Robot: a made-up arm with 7 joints. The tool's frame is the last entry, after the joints.
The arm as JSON. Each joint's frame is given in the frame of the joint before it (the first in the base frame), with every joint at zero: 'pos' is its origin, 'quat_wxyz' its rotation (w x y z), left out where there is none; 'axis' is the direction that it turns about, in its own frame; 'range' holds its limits. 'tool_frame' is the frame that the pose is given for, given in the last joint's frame.
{
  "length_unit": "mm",
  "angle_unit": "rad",
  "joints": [
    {
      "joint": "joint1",
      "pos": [
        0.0,
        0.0,
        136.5
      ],
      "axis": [
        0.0,
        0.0,
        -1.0
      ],
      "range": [
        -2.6,
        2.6
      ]
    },
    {
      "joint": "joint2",
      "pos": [
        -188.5,
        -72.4,
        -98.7
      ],
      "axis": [
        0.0,
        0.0,
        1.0
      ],
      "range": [
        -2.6,
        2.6
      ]
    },
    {
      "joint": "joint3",
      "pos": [
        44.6,
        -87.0,
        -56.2
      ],
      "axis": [
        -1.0,
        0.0,
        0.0
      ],
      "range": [
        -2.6,
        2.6
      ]
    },
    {
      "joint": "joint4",
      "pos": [
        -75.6,
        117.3,
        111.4
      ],
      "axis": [
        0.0,
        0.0,
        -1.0
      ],
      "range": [
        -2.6,
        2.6
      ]
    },
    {
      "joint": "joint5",
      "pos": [
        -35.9,
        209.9,
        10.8
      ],
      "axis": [
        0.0,
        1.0,
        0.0
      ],
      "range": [
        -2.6,
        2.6
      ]
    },
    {
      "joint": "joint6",
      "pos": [
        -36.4,
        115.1,
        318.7
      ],
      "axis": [
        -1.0,
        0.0,
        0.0
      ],
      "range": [
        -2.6,
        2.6
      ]
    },
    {
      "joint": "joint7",
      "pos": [
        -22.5,
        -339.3,
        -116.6
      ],
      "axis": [
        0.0,
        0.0,
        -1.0
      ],
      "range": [
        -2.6,
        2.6
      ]
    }
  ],
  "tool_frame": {
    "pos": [
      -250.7,
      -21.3,
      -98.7
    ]
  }
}
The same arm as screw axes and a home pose.
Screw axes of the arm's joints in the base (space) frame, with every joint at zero. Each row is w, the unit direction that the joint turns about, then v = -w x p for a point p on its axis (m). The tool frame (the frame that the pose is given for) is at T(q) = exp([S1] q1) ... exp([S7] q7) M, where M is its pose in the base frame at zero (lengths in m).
S1: w 0 0 -1 v 0 0 0
S2: w 0 0 1 v -0.0724 0.1885 0
S3: w -1 0 0 v 0 0.0184 -0.1594
S4: w 0 0 -1 v 0.0421 -0.2195 0
S5: w 0 1 0 v -0.1038 0 -0.2554
S6: w -1 0 0 v 0 -0.4225 0.2829
S7: w 0 0 -1 v 0.0564 -0.3143 0
M =
1 0 0 -0.565
0 1 0 -0.0777
0 0 1 0.2072
0 0 0 1
Joint limits (rad, base to tool): -2.6..2.6 -2.6..2.6 -2.6..2.6 -2.6..2.6 -2.6..2.6 -2.6..2.6 -2.6..2.6

